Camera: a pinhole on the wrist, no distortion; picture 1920 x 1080 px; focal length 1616.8 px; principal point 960.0 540.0 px. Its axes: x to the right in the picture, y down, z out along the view. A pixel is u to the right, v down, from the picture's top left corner.
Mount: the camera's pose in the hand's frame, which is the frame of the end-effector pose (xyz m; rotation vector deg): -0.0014 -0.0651 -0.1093 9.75 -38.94 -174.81
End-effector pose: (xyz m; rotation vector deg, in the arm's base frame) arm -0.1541 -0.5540 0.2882 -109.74 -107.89 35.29
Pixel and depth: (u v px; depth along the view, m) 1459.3 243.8 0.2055
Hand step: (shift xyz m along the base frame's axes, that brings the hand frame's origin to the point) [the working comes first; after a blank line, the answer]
In the camera's frame: 0.0635 -0.0376 0.2055

0.0147 -0.0894 -0.0703
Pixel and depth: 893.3 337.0 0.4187
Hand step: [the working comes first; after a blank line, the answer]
In the camera's frame: -0.0173 -0.0526 0.4187

-0.0046 -0.0413 -0.2928
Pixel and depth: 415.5 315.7 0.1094
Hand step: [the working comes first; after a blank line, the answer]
In the camera's frame: -0.0368 -0.0152 0.1094

0.0044 0.0241 0.0123
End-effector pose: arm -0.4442 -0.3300 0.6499 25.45 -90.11 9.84
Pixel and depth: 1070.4 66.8 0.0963
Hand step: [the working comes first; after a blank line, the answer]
In the camera's frame: 0.0066 -0.0282 0.0963

0.0322 0.0172 -0.0155
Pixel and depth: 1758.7 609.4 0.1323
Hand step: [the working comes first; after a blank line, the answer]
In the camera's frame: 0.0654 0.0057 0.1323

0.0009 -0.0031 -0.0826
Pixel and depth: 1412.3 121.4 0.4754
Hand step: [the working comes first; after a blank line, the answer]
In the camera's frame: 0.1330 -0.1231 0.4754

-0.3271 0.1574 -0.1567
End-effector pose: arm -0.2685 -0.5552 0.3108 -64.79 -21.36 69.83
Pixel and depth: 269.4 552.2 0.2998
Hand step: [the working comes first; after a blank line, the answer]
In the camera's frame: -0.1281 0.0023 0.2998

-0.1324 0.1605 -0.0053
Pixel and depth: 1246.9 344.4 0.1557
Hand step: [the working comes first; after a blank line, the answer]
In the camera's frame: 0.0276 -0.0188 0.1557

-0.0409 -0.0315 0.0095
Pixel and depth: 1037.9 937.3 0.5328
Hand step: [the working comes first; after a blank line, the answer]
In the camera's frame: 0.0257 0.1309 0.5328

-0.3729 0.1247 0.1828
